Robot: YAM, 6 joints.
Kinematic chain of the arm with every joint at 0, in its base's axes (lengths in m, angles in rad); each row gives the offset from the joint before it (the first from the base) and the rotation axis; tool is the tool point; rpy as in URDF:
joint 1: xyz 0 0 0.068 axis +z
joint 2: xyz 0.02 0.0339 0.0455 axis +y
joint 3: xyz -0.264 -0.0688 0 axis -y
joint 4: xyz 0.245 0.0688 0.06 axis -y
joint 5: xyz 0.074 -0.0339 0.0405 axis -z
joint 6: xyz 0.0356 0 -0.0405 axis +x
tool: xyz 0 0 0 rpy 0 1.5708 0
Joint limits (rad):
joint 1: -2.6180..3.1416
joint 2: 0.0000..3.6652
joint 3: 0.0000..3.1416
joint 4: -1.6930..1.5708
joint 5: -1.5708..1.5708
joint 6: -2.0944..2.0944
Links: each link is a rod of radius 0.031 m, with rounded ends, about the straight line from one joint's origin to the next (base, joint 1, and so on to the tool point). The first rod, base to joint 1, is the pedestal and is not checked.
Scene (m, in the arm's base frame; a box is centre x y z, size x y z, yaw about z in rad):
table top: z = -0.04
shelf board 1: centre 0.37 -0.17 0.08 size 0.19 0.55 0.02 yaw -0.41
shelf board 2: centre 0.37 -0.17 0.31 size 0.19 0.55 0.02 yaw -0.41
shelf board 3: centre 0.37 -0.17 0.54 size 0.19 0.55 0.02 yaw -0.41
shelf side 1: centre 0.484 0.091 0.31 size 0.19 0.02 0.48 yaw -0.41
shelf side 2: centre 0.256 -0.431 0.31 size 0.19 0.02 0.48 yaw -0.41
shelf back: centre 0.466 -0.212 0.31 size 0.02 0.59 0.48 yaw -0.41
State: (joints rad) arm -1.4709 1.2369 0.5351 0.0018 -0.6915 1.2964
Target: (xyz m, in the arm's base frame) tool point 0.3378 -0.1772 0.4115
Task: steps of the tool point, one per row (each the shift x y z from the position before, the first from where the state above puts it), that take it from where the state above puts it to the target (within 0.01 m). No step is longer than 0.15 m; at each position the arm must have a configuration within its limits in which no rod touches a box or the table.
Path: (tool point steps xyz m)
1: 0.0323 -0.0236 0.0732
2: 0.0325 -0.0021 0.0787
3: 0.0259 0.0189 0.0798
4: 0.0999 0.0109 0.0023
5: 0.1010 0.0521 -0.0077

